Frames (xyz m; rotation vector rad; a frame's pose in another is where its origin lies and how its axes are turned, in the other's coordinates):
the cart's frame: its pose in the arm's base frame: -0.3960 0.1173 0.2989 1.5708 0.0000 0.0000
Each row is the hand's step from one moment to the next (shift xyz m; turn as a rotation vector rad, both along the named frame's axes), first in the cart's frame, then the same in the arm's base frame.
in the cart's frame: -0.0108 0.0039 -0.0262 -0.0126 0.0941 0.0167
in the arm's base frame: -0.0108 0.0262 0.0039 -0.0126 -0.0167 0.0941
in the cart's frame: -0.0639 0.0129 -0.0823 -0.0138 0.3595 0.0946
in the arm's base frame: -0.0639 0.0823 0.0129 -0.0138 -0.0946 0.3595
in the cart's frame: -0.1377 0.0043 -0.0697 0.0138 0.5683 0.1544
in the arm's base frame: -0.1377 0.0697 0.0043 0.0138 -0.1544 0.5683
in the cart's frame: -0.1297 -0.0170 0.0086 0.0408 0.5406 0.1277
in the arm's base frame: -0.1297 -0.0086 -0.0170 0.0408 -0.1277 0.5406
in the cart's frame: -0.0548 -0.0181 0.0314 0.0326 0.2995 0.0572
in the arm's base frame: -0.0548 -0.0314 -0.0181 0.0326 -0.0572 0.2995
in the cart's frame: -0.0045 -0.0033 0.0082 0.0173 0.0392 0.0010
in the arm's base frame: -0.0045 -0.0082 -0.0033 0.0173 -0.0010 0.0392
